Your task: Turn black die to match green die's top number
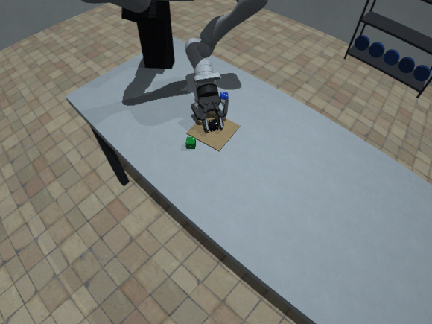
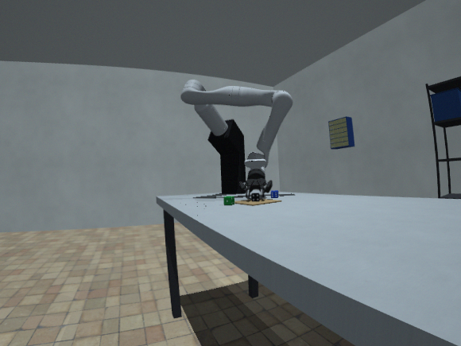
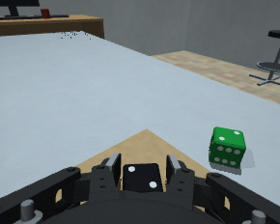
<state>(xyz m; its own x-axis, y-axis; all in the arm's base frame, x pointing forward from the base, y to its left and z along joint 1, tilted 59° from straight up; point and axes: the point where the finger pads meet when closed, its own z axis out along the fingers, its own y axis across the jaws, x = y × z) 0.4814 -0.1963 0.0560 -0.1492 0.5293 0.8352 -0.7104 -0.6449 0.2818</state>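
Right now my hand is 1 cm to the right of the black die and 1 cm above it. Round my hand: tan mat 3 cm below; then blue die 17 cm to the left, 3 cm behind, 1 cm below; then green die 9 cm to the right, 4 cm behind, 1 cm below.
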